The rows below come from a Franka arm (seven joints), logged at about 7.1 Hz.
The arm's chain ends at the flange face. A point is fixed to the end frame.
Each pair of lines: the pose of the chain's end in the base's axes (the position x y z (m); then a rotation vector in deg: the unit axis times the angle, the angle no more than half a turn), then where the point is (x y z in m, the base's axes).
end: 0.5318 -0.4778 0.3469 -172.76 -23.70 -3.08
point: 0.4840 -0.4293 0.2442
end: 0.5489 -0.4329 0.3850 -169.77 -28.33 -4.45
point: 0.4997 -0.3831 0.2836
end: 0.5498 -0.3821 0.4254 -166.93 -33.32 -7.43
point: 0.5010 -0.3316 0.3242
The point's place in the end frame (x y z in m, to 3 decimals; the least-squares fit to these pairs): -0.038 -0.050 0.106
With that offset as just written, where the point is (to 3 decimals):
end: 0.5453 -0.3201 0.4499 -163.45 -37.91 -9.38
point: 0.496 -0.268 0.350
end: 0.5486 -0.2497 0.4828 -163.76 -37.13 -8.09
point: 0.498 -0.198 0.383
